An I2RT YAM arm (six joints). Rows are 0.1 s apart.
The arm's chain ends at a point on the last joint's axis. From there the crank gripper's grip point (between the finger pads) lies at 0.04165 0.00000 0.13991 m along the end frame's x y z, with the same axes.
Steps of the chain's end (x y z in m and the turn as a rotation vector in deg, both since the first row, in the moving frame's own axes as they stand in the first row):
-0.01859 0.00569 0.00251 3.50 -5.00 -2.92
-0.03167 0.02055 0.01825 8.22 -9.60 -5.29
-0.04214 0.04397 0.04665 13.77 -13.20 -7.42
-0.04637 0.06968 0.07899 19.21 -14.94 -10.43
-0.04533 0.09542 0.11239 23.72 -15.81 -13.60
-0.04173 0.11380 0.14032 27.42 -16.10 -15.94
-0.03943 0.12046 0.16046 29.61 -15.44 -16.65
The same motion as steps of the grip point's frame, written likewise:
-0.03120 -0.00475 0.00528 3.50 -5.00 -2.92
-0.05657 -0.00256 0.02150 8.22 -9.60 -5.29
-0.07729 0.00670 0.04773 13.77 -13.20 -7.42
-0.08783 0.01858 0.07582 19.21 -14.94 -10.43
-0.09140 0.03314 0.10443 23.72 -15.81 -13.60
-0.09074 0.04279 0.12774 27.42 -16.10 -15.94
-0.08782 0.04438 0.14495 29.61 -15.44 -16.65

